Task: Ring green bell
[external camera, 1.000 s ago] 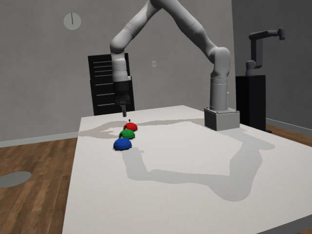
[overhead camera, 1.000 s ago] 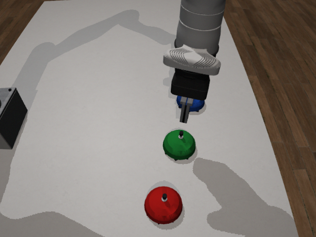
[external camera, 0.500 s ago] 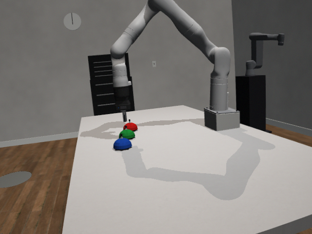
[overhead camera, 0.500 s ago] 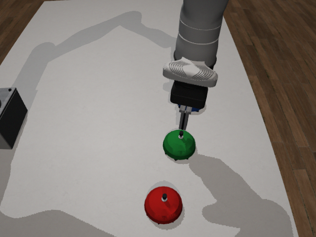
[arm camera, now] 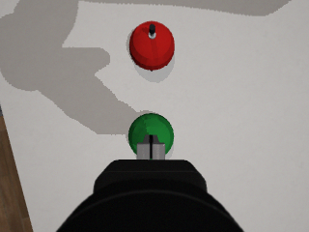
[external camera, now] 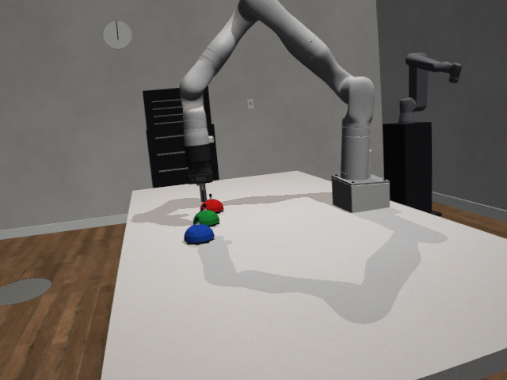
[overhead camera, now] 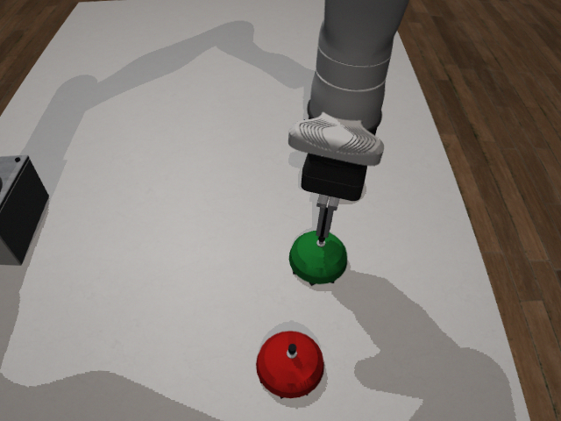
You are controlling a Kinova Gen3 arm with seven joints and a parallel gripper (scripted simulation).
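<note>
Now: hand 5 cm above the green bell. Round my hand: blue bell 6 cm ahead, 15 cm to the left, 5 cm below; red bell 6 cm behind, 16 cm to the right, 5 cm below.
</note>
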